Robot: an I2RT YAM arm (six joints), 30 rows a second.
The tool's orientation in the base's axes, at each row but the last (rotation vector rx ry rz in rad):
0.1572, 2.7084, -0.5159
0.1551, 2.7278, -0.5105
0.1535, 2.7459, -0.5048
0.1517, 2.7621, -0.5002
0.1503, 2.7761, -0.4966
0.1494, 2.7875, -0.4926
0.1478, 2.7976, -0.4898
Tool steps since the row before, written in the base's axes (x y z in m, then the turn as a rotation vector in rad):
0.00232, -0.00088, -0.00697, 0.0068, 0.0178, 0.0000
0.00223, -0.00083, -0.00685, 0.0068, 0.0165, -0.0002
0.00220, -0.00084, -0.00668, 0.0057, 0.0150, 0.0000
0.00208, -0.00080, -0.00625, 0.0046, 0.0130, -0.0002
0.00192, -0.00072, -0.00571, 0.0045, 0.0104, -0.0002
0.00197, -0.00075, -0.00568, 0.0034, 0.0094, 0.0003
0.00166, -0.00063, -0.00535, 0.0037, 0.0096, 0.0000
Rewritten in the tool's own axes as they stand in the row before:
0.00050, 0.00191, 0.00713, -0.0056, 0.0177, -0.0043
0.00041, 0.00186, 0.00700, -0.0056, 0.0166, -0.0037
0.00026, 0.00176, 0.00686, -0.0047, 0.0149, -0.0037
0.00012, 0.00161, 0.00644, -0.0037, 0.0129, -0.0031
0.00001, 0.00146, 0.00589, -0.0037, 0.0105, -0.0022
-0.00011, 0.00141, 0.00589, -0.0029, 0.0092, -0.0026
0.00003, 0.00135, 0.00547, -0.0030, 0.0095, -0.0023

